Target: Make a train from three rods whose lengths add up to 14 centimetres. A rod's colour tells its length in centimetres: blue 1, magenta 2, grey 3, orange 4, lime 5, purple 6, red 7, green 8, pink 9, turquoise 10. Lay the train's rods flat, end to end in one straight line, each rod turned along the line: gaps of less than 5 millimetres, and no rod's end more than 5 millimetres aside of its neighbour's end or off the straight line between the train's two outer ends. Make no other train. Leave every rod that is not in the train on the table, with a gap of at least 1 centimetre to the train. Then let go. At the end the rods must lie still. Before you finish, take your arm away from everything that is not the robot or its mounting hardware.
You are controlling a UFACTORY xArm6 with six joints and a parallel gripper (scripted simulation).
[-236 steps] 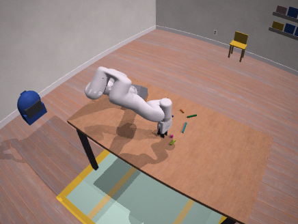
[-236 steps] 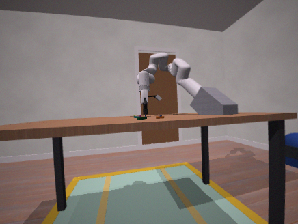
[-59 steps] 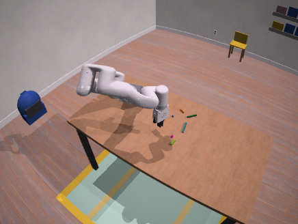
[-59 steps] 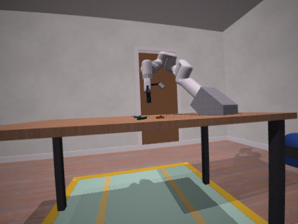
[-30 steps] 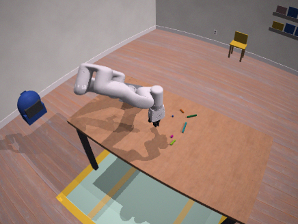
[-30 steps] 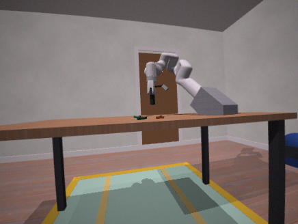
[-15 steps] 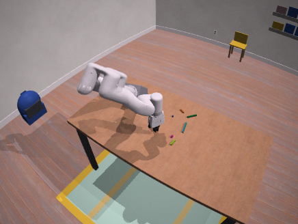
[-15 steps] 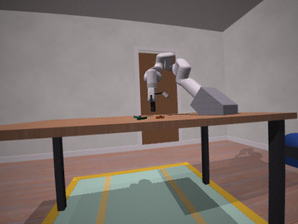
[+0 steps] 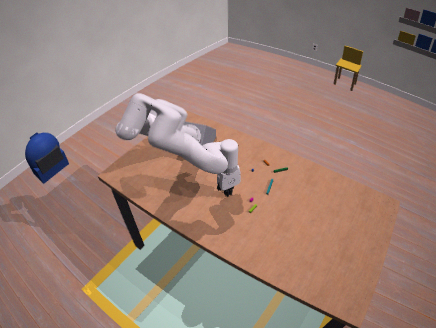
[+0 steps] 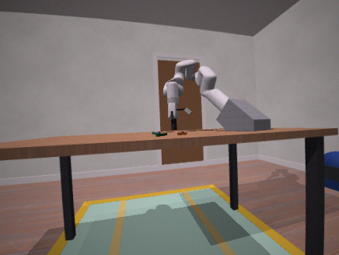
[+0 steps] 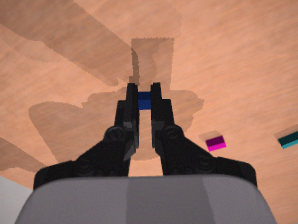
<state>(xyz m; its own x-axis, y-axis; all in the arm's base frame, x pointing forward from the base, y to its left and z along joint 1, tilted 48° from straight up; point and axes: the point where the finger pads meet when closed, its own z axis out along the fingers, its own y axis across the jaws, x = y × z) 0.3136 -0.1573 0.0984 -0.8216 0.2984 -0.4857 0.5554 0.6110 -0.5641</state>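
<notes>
My hand is 140 mm short of the lime rod, 30 mm above it and 20 mm to the left of it. From my hand the other things lie so: turquoise rod (160 mm ahead, 140 mm to the left, 30 mm below); orange rod (290 mm to the left, 90 mm ahead, 30 mm below); magenta rod (110 mm ahead, 30 mm below, 20 mm to the left).
</notes>
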